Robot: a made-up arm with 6 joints.
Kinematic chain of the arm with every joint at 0, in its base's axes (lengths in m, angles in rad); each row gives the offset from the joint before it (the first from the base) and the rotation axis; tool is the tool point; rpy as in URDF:
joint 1: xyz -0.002 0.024 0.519 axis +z
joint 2: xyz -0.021 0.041 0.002 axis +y
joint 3: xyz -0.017 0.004 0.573 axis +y
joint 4: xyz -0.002 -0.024 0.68 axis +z
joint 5: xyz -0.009 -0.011 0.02 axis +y
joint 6: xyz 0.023 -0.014 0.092 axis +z
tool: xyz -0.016 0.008 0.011 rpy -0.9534 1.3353 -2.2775
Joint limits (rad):
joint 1: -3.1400..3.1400
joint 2: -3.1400..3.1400
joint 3: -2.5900..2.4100
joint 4: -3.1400..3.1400
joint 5: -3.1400..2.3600
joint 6: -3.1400..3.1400
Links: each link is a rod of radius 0.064 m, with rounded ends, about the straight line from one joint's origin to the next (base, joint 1, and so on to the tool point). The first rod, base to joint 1, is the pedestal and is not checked.
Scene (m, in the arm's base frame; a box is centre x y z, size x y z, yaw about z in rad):
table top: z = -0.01
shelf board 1: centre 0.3 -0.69 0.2 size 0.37 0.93 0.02 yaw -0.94
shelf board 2: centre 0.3 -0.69 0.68 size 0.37 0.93 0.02 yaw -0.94
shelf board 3: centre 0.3 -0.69 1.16 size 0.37 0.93 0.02 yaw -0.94
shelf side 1: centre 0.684 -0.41 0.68 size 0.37 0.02 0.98 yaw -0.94
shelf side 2: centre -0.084 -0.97 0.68 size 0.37 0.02 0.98 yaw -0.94
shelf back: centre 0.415 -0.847 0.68 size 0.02 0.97 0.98 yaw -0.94
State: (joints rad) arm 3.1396 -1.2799 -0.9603 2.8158 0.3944 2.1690
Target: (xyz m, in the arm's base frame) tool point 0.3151 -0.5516 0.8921
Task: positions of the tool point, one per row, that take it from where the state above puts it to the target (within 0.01 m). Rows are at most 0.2 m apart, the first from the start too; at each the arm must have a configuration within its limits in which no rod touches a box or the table.
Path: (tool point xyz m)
1: 1.1520 -0.0564 0.3497
2: 1.1001 -0.0552 0.5335
3: 1.0141 -0.0532 0.6931
4: 0.9016 -0.0508 0.8222
5: 0.7716 -0.0478 0.9160
6: 0.6339 -0.0445 0.9723
7: 0.4983 -0.0406 0.9919
8: 0.4444 -0.1539 0.9663
9: 0.3664 -0.2459 0.9412
10: 0.2713 -0.3117 0.9164
11: 0.1671 -0.3489 0.8921
12: 0.2382 -0.4466 0.9078
13: 0.3151 -0.5516 0.8921

